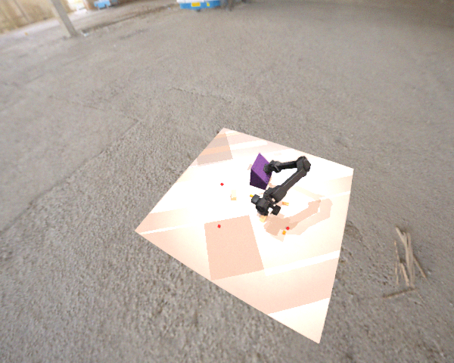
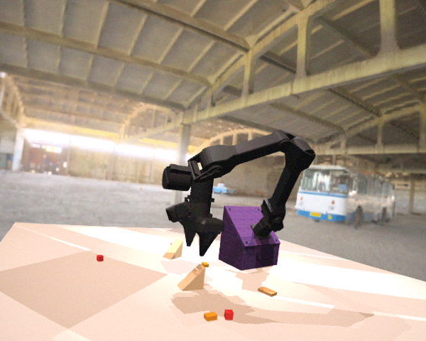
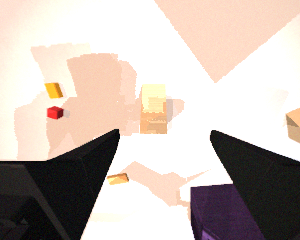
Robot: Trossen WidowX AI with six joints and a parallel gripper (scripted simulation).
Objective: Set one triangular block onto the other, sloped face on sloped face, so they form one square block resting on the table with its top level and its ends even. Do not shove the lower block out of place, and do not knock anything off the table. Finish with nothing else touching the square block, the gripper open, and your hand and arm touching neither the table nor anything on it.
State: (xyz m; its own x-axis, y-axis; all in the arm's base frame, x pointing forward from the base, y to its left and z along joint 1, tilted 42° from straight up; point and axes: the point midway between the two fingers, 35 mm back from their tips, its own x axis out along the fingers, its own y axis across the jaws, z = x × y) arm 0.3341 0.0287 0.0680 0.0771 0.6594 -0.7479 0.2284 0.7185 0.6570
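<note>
Right now the tan triangular block is 80 mm below my gripper tip, 10 mm to the left of it and 10 mm behind it.
</note>
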